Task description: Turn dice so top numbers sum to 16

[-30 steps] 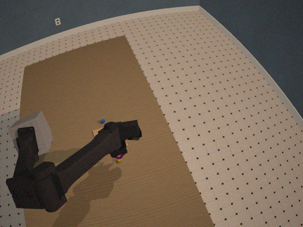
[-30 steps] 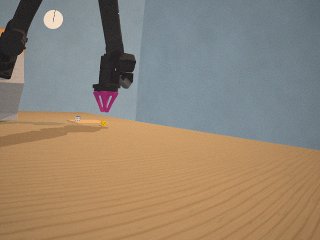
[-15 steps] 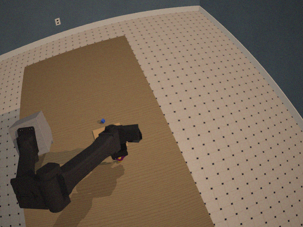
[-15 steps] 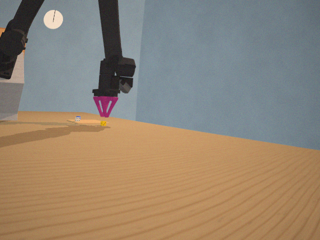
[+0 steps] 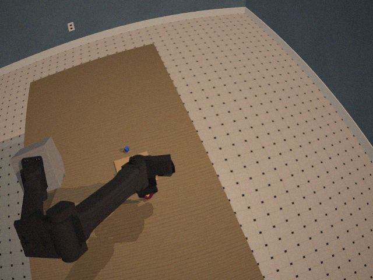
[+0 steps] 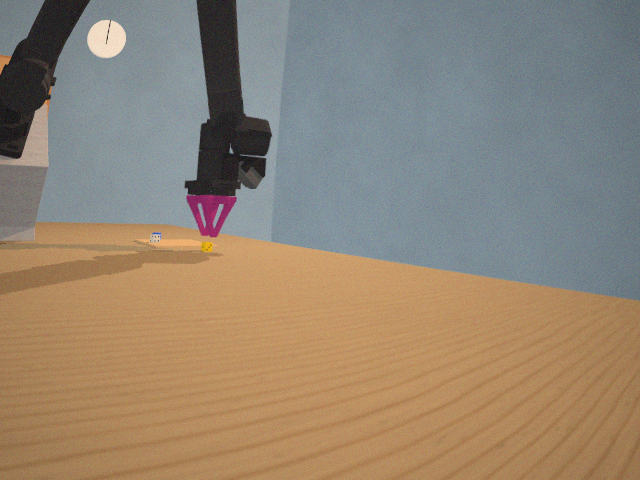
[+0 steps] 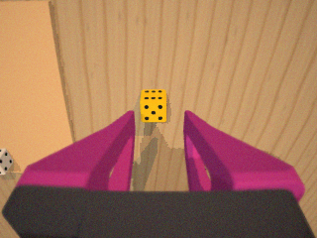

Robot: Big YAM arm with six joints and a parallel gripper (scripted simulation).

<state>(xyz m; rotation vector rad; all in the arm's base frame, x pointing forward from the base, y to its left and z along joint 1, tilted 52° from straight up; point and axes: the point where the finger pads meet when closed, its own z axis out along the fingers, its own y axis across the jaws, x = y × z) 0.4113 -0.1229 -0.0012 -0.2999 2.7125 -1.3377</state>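
The yellow die lies 3 cm below my hand. From my hand the other things lie so: mat (13 cm to the left, 3 cm below, 2 cm behind); white die (12 cm to the left, 7 cm behind, 2 cm below); blue die (24 cm to the left, 3 cm below, 3 cm behind).
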